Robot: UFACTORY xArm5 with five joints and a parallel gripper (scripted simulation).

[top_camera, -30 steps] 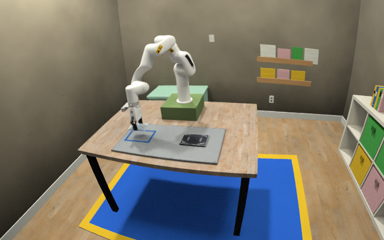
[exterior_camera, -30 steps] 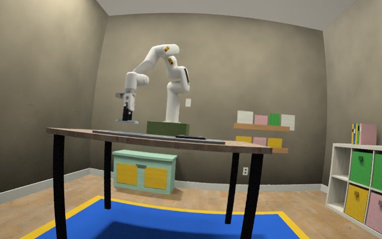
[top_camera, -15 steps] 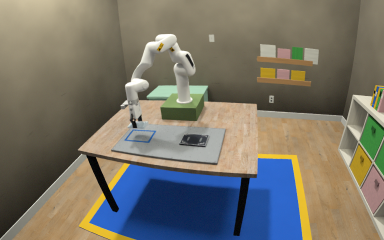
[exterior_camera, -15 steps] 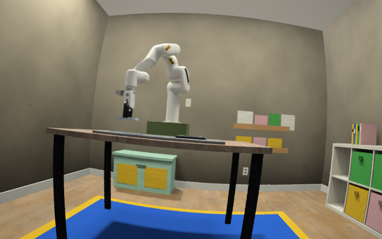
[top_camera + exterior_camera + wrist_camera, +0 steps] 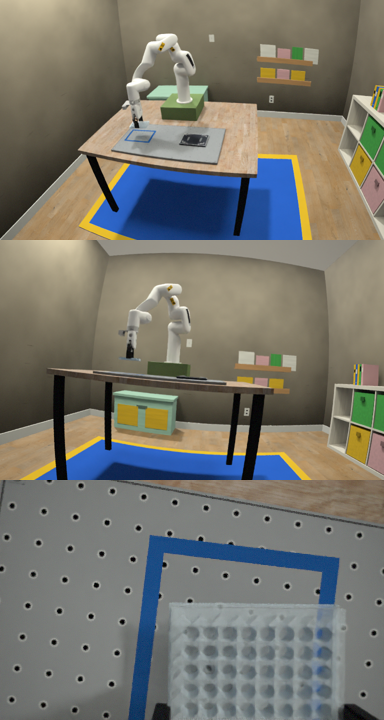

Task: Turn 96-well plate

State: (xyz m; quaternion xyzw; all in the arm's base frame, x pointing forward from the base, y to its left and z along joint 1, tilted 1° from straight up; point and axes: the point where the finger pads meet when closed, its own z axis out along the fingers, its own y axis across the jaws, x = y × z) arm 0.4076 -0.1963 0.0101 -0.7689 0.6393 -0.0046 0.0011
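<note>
My gripper is now 380 mm to the right of the black plate nest N1, 90 mm above it and 10 mm past it. The rest, counted from my hand: 96-well plate (10 mm below).
</note>
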